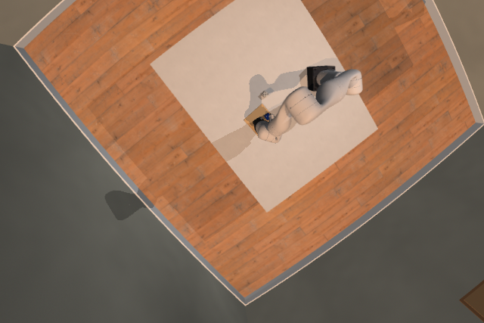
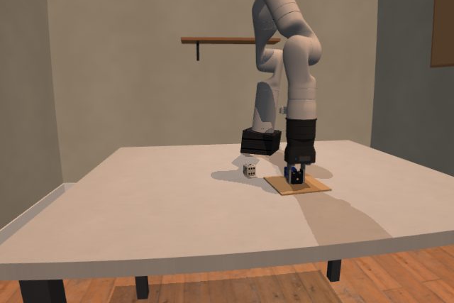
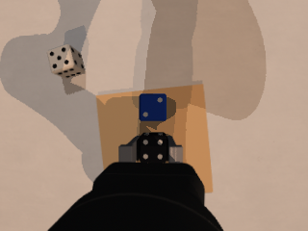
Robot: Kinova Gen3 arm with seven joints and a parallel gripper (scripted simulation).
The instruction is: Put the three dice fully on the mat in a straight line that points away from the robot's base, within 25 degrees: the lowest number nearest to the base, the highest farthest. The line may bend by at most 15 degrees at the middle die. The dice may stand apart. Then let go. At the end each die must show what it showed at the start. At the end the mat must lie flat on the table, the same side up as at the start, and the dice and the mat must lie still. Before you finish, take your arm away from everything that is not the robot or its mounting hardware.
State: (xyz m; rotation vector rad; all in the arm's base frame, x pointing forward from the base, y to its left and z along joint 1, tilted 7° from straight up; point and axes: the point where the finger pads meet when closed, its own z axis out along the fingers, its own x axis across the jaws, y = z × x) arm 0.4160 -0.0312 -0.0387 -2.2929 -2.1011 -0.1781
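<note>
Right now my hand is 20 mm above the mat. The rest, counted from my hand: white die: 110 mm behind, 100 mm to the right, 10 mm below; blue die: 50 mm behind.
</note>
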